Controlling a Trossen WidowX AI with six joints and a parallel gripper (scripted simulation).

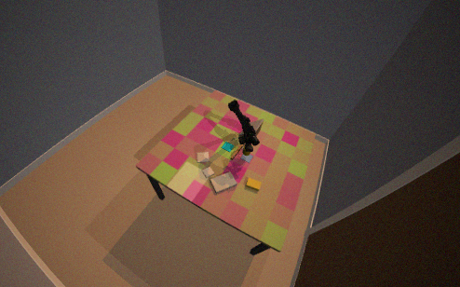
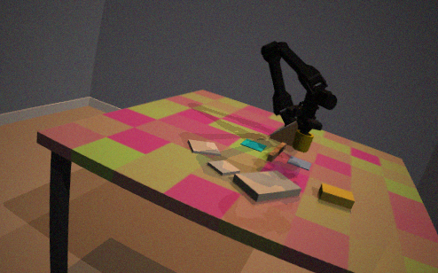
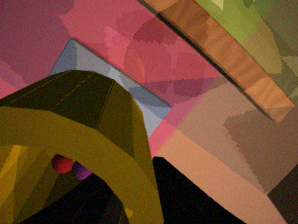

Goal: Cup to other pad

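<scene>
The cyan pad lies 17 cm to the right of my gripper tip, 10 cm below it and 1 cm behind it. Round my gripper tip: grey-blue pad: 10 cm below, 3 cm to the left, 3 cm ahead; orange-brown block: 8 cm below, 7 cm to the right, 1 cm ahead; yellow cup: 2 cm ahead, 1 cm to the left.
</scene>
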